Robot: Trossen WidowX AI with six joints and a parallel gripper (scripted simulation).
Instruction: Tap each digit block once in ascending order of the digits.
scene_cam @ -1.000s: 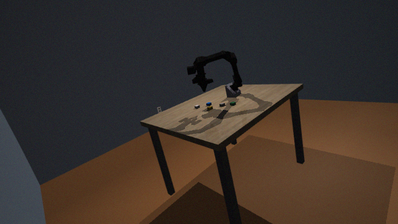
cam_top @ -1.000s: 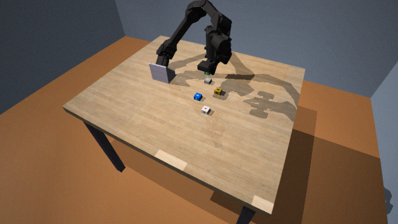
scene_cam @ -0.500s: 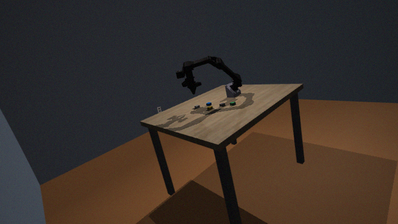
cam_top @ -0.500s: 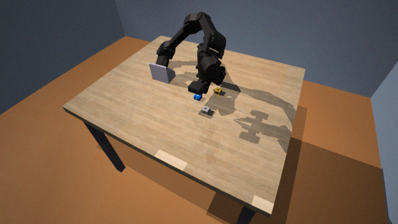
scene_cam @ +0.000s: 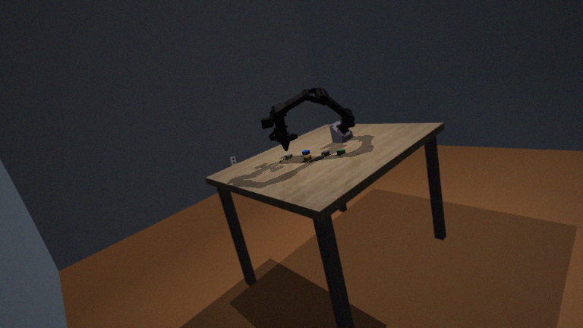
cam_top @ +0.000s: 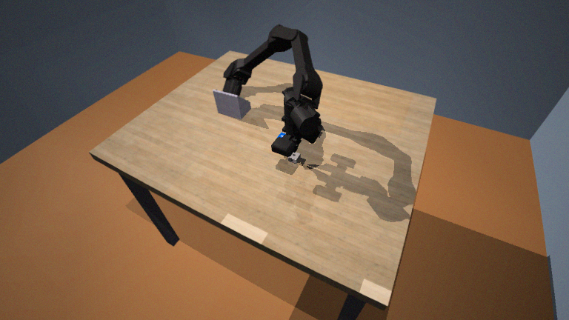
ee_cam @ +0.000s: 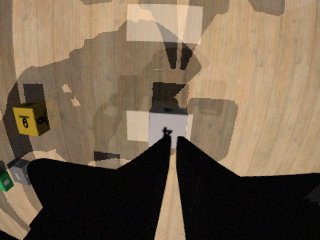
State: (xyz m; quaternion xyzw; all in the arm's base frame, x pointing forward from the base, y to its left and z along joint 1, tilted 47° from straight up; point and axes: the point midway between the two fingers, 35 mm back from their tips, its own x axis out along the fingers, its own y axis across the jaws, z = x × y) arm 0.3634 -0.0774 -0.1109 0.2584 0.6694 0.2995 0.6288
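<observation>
Now: gripper tip 3 cm above the white block. Round my gripper tip: blue block: 8 cm behind, 7 cm to the left, 3 cm below; then yellow block: 1 cm behind, 16 cm to the left, 3 cm below; then grey block: 10 cm behind, 21 cm to the left, 3 cm below.
</observation>
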